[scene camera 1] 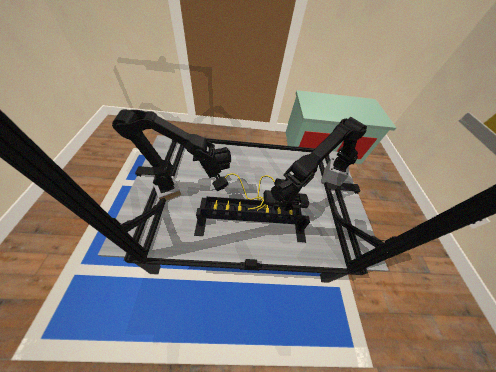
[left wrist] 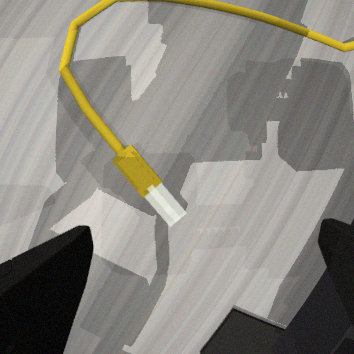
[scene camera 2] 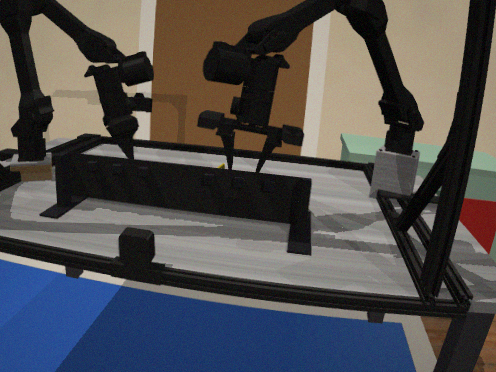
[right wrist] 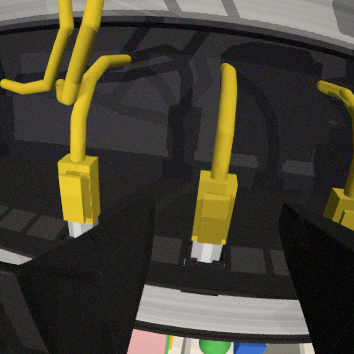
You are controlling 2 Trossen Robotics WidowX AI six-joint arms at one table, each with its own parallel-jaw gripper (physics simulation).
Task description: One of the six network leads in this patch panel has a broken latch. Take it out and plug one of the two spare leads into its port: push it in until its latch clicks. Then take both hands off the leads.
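Seen in the pictures: left gripper, fingertip midpoint: [left wrist: 209,236] [scene camera 2: 129,156]; right gripper, fingertip midpoint: [scene camera 1: 279,210] [scene camera 2: 242,173] [right wrist: 219,212]; left arm's base, origin of the base link: [scene camera 1: 166,186] [scene camera 2: 31,158]; right arm's base, origin of the base link: [scene camera 1: 339,166] [scene camera 2: 399,151].
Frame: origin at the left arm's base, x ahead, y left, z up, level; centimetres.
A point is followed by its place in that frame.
The black patch panel [scene camera 1: 199,227] {x 6.1, y -25.9, z -4.0 cm} [scene camera 2: 175,187] {x 28.0, y -35.3, z 2.0 cm} [right wrist: 280,100] stands mid-table, with yellow leads in its ports. My right gripper [scene camera 2: 244,170] {x 39.5, y -39.4, z 5.2 cm} [right wrist: 219,212] {x 39.5, y -39.4, z 5.2 cm} is part open above the panel's right half. In the right wrist view, the middle lead [right wrist: 215,215] {x 39.3, y -39.5, z 5.1 cm} of the three at the right lies between its fingers, with room on both sides. Leads beside it [right wrist: 79,192] {x 35.2, y -36.6, z 5.1 cm} [right wrist: 345,207] {x 44.0, y -41.5, z 4.7 cm} are also plugged in. A broken latch cannot be made out. My left gripper [scene camera 1: 219,182] {x 23.4, y -11.2, z 2.1 cm} [left wrist: 209,236] {x 23.4, y -11.2, z 2.1 cm} is open above the table, with a spare lead's plug [left wrist: 137,172] {x 25.5, y -8.4, z -3.1 cm} below and ahead of its fingers. The other spare's plug does not show.
Two spare cables [scene camera 1: 242,184] {x 35.7, y -13.7, z -3.8 cm} [scene camera 1: 260,187] {x 42.9, y -19.7, z -3.7 cm} arch up from behind the panel's middle. Three plugged leads [scene camera 1: 227,205] {x 20.0, y -26.4, z 5.2 cm} stand in its left half. A black frame surrounds the table, with a small black block [scene camera 1: 251,264] {x 17.2, y -52.1, z 1.0 cm} [scene camera 2: 136,245] {x 17.3, y -52.6, z -0.4 cm} at its front edge.
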